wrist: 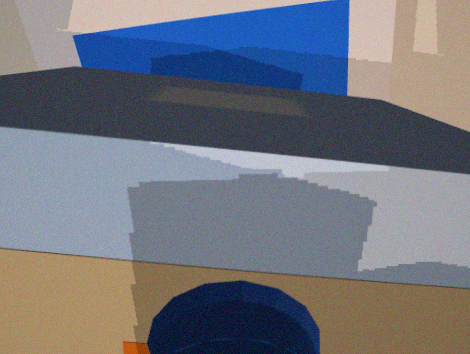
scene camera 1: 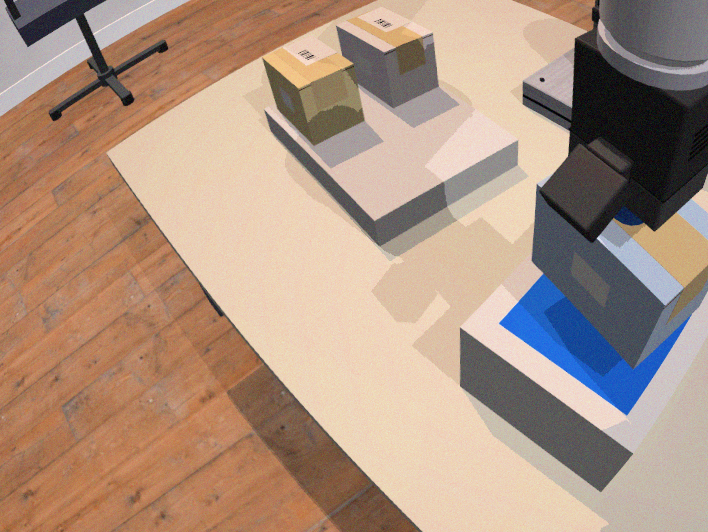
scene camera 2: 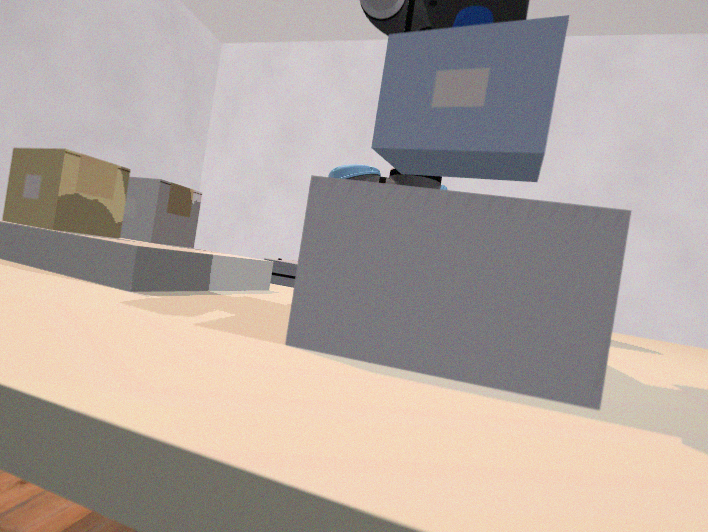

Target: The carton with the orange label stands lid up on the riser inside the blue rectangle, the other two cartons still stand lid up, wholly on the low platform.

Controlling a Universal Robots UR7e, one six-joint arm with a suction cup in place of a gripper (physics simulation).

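Places are measured from the arm's base along level axes (x down, y right, z back), in centimetres.
Pixels of known places: end effector, tool point: (wrist: 234, 301) (scene camera 1: 626, 218) (scene camera 2: 466, 69).
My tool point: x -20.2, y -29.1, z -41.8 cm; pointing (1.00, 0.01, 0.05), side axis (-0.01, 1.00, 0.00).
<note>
For each thing: its top centre in the pictures, then the offset to it from my tool point. Level surfaces: height alone.
- blue-grey carton, middle of its top: (scene camera 1: 640, 204) (scene camera 2: 475, 55) dz +0.6, dx -1.6, dy -0.6 cm
- riser, middle of its top: (wrist: 231, 183) (scene camera 1: 618, 294) (scene camera 2: 446, 220) dz +3.3, dx +13.2, dy +0.3 cm
- yellow carton, middle of its top: (scene camera 1: 305, 59) (scene camera 2: 73, 158) dz -1.6, dx +10.0, dy +52.9 cm
- grey carton, middle of its top: (scene camera 1: 382, 27) (scene camera 2: 155, 183) dz +11.7, dx +10.1, dy +53.0 cm
- low platform, middle of its top: (scene camera 1: 382, 119) (scene camera 2: 139, 241) dz +4.7, dx +20.4, dy +45.2 cm
- table, its level: dx +25.2 cm
My gripper, a dark blue suction cup (scene camera 1: 630, 216) (scene camera 2: 473, 16) (wrist: 235, 320), is on the lid of the blue-grey carton (scene camera 1: 595, 286) (scene camera 2: 469, 125) (wrist: 60, 190). A corner of its orange label (wrist: 134, 347) shows beside the cup. The carton hangs lid up, a gap below it, over the riser (scene camera 1: 532, 411) (scene camera 2: 452, 297) (wrist: 370, 30) and its blue rectangle (scene camera 1: 629, 394) (wrist: 280, 30), with its shadow on the blue. The yellow carton (scene camera 1: 314, 114) (scene camera 2: 34, 205) and the grey carton (scene camera 1: 366, 62) (scene camera 2: 143, 211) stand lid up on the low platform (scene camera 1: 475, 151) (scene camera 2: 171, 268).
The robot's base plate (scene camera 1: 546, 94) (scene camera 2: 283, 271) is behind, between platform and riser in scene camera 2. The table (scene camera 1: 240, 228) (scene camera 2: 171, 371) carries everything, its near edge running past the riser. A dark stand (scene camera 1: 94, 51) is on the floor beyond the table.
</note>
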